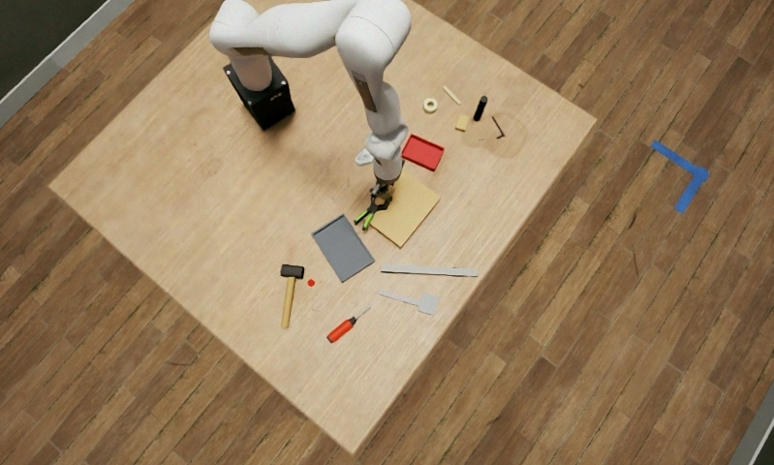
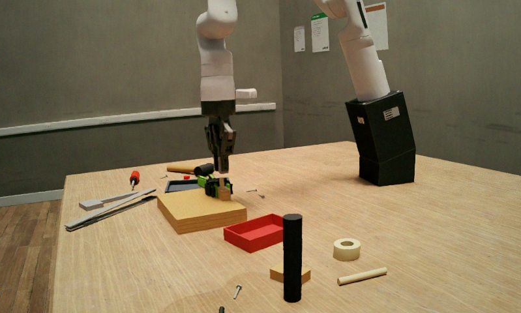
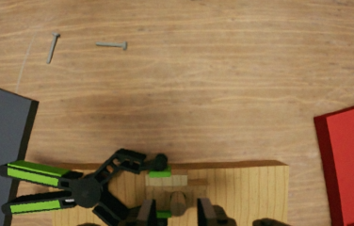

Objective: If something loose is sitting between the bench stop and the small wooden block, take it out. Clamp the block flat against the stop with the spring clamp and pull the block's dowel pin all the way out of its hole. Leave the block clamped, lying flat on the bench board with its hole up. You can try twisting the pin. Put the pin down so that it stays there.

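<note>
Now: hand 50 mm above the dowel pin. From my hand the other things lie so: wooden block: 70 mm below; then tan bench board: 90 mm below, 60 mm ahead, 10 mm to the right; then red tray: 180 mm to the left, 100 mm below.
</note>
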